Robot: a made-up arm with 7 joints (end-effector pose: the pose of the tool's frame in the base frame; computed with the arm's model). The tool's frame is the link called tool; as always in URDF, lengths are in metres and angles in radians.
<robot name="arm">
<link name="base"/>
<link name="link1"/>
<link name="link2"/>
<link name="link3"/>
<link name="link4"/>
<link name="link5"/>
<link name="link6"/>
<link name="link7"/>
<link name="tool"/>
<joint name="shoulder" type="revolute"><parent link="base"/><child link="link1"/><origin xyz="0.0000 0.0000 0.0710" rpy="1.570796 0.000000 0.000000"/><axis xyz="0 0 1"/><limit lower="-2.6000" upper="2.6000"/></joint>
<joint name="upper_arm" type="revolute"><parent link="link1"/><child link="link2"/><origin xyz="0.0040 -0.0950 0.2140" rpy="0.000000 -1.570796 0.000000"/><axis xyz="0 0 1"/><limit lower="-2.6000" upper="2.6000"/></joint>
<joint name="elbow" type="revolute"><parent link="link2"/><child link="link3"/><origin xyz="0.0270 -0.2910 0.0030" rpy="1.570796 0.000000 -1.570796"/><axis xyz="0 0 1"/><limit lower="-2.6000" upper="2.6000"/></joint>
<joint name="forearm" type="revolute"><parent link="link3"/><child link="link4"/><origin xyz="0.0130 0.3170 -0.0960" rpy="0.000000 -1.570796 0.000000"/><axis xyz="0 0 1"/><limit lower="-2.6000" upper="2.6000"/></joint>
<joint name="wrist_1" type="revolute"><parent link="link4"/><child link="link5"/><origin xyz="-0.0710 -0.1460 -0.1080" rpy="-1.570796 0.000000 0.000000"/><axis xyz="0 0 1"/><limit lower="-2.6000" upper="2.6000"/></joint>
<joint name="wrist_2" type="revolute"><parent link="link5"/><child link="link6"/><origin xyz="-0.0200 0.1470 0.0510" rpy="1.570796 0.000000 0.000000"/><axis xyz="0 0 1"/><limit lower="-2.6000" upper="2.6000"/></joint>
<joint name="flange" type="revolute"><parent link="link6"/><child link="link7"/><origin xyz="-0.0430 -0.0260 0.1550" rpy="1.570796 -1.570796 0.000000"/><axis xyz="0 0 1"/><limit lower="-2.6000" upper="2.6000"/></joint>
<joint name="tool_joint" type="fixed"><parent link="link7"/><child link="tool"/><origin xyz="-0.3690 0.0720 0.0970" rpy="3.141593 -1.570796 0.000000"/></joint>
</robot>
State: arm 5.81 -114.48 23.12 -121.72 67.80 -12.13 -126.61
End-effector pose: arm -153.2 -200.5 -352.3 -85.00 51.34 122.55
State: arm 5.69 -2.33 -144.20 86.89 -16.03 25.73 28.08
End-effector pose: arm 622.6 -146.7 -148.5 -98.63 -61.79 63.18
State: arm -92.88 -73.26 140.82 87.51 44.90 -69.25 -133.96
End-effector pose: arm -417.6 5.1 -318.2 43.62 32.95 83.96
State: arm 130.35 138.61 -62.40 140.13 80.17 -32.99 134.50
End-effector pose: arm -437.4 -856.5 -459.1 -36.76 41.80 -30.00
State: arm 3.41 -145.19 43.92 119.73 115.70 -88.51 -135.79
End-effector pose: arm -421.5 134.3 -240.1 39.79 47.39 -49.19
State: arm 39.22 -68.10 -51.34 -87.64 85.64 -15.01 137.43
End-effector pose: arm 549.9 178.0 -358.0 148.97 -56.20 -82.76
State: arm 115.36 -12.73 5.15 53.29 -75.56 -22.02 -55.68
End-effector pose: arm 967.8 -124.3 203.1 -29.42 -79.64 47.38
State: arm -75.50 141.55 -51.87 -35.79 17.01 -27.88 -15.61
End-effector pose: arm 893.6 -354.7 315.4 -70.50 -47.50 67.55
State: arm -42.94 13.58 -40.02 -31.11 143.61 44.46 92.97
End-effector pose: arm -730.4 -788.8 -364.3 -50.21 48.28 -45.79
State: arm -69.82 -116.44 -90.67 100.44 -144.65 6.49 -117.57
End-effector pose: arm 486.6 373.3 -306.3 28.97 -28.14 -15.36
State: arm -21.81 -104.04 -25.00 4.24 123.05 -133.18 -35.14
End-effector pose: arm -555.9 456.3 -159.2 -58.27 31.69 -153.76
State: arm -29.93 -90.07 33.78 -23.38 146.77 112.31 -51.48
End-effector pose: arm -474.0 117.9 -469.8 -6.27 4.89 176.40
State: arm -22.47 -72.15 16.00 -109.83 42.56 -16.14 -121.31
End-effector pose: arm -457.6 -417.3 18.1 -69.54 134.24 87.02
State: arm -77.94 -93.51 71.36 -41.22 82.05 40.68 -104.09
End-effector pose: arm -400.7 108.4 -159.8 17.12 -15.30 117.10
